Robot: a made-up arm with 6 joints.
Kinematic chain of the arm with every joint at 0, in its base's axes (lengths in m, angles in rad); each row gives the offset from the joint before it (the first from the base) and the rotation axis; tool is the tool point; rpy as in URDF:
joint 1: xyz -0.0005 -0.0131 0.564 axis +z
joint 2: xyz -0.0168 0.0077 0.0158 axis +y
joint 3: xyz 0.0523 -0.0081 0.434 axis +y
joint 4: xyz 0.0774 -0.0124 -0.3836 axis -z
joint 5: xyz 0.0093 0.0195 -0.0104 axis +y
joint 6: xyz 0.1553 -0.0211 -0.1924 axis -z
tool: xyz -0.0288 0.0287 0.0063 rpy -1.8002 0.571 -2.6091
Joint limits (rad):
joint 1: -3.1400..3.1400
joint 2: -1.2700..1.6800
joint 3: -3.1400..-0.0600
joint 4: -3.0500..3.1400
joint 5: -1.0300..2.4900
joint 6: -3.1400..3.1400
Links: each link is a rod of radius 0.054 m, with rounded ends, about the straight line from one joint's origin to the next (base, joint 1, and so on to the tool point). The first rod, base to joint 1, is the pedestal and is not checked.
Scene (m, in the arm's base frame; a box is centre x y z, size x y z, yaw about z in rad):
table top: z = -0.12
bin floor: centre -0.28 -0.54 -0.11 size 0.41 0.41 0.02 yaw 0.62
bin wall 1: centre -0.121 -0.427 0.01 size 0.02 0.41 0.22 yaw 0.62
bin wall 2: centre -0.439 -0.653 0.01 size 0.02 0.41 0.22 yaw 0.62
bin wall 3: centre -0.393 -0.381 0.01 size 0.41 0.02 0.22 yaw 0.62
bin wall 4: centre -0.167 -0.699 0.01 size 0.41 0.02 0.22 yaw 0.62
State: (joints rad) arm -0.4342 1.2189 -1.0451 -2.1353 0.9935 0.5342
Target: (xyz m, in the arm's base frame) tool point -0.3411 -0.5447 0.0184
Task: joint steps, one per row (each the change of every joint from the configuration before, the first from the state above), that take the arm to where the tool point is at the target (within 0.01 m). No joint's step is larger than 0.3 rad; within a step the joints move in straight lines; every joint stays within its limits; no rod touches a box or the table.
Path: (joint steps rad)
1: -0.2146 -0.1820 -0.0715 0.0459 -0.0504 0.0791
2: -0.2146 -0.1820 -0.0715 0.0459 -0.0504 0.0790
3: -0.2146 -0.1820 -0.0716 0.0458 -0.0505 0.0791
4: -0.2632 0.0986 0.0216 -0.0130 0.2013 -0.0828
5: -0.2632 0.0985 0.0215 -0.0131 0.2012 -0.0827
6: -0.2631 0.0986 0.0215 -0.0131 0.2012 -0.0828
7: -0.0231 0.2372 -0.1879 -0.0721 -0.0721 0.0280
8: -0.0230 0.2372 -0.1878 -0.0721 -0.0720 0.0280

